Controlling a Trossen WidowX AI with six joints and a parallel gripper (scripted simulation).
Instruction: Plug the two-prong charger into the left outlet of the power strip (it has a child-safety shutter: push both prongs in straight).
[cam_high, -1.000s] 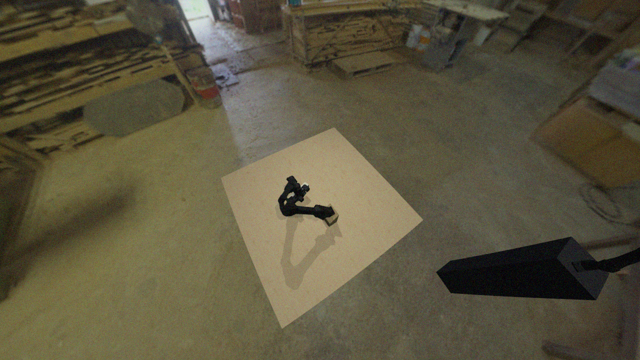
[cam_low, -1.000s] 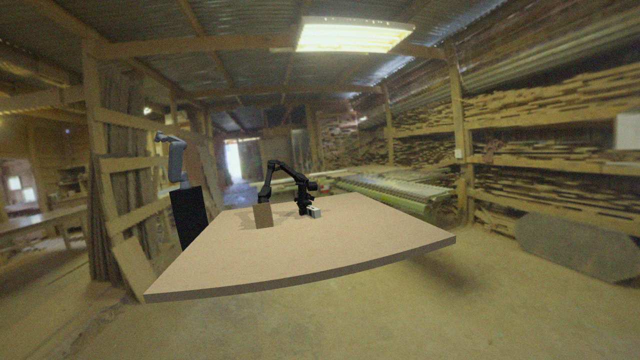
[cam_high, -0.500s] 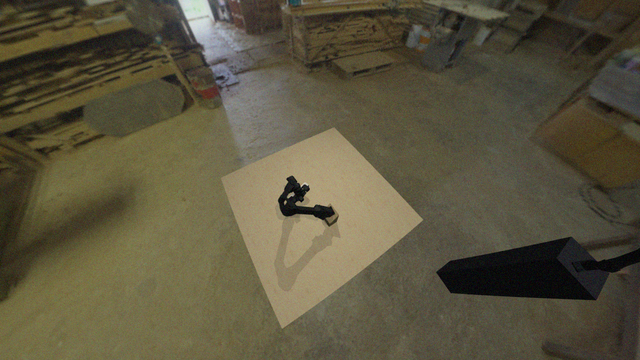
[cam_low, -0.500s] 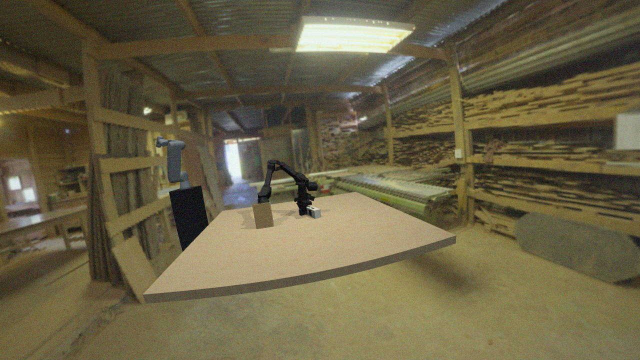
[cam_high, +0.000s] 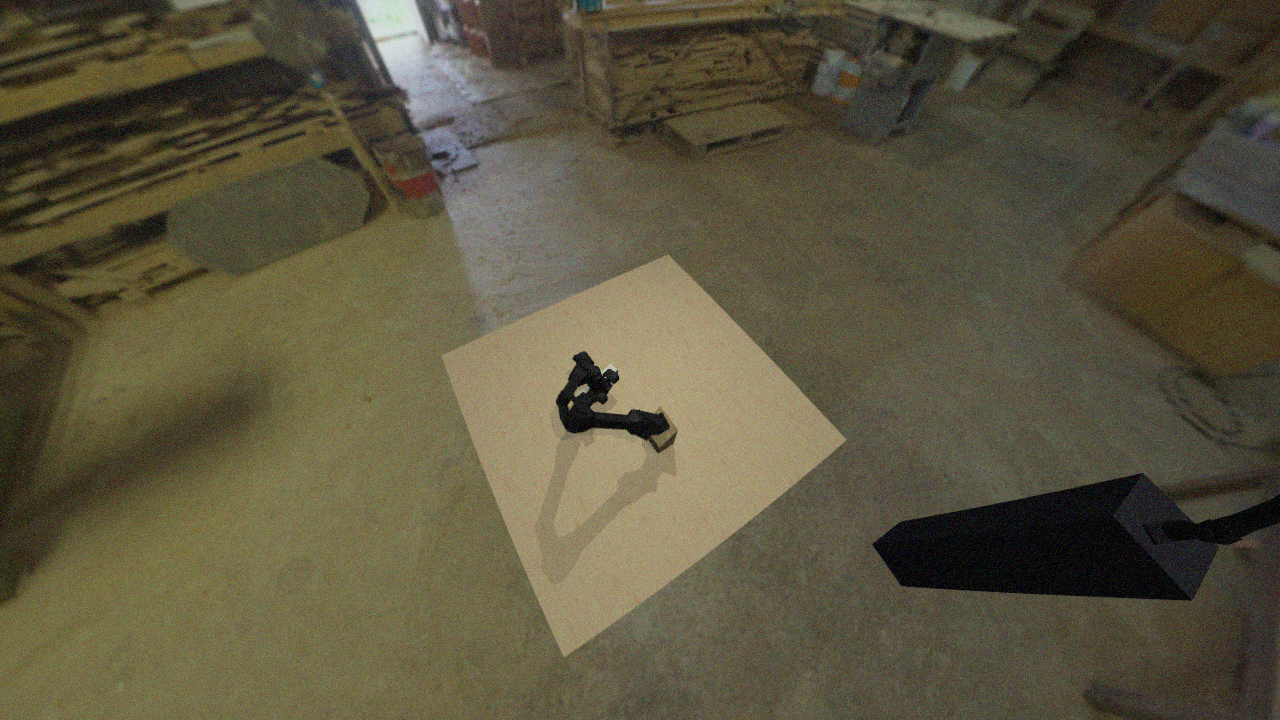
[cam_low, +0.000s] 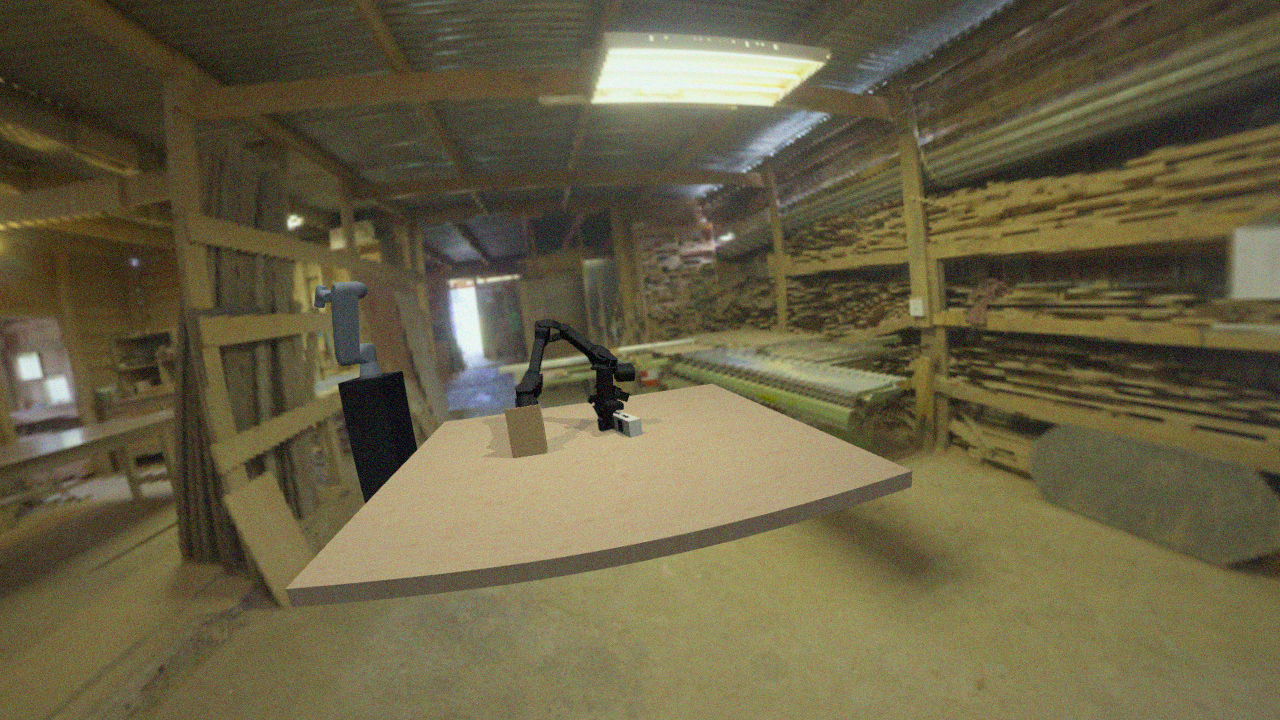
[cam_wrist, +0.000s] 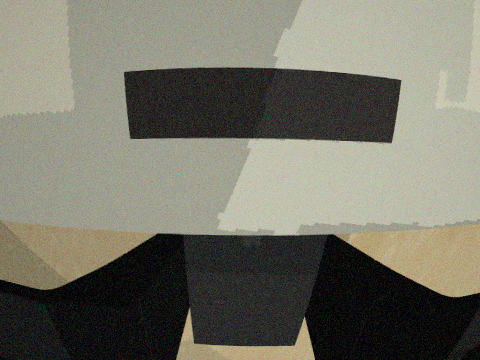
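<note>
My gripper tip is 20 mm short of the black two-prong charger, 10 mm to the right of it and 10 mm below it.
</note>
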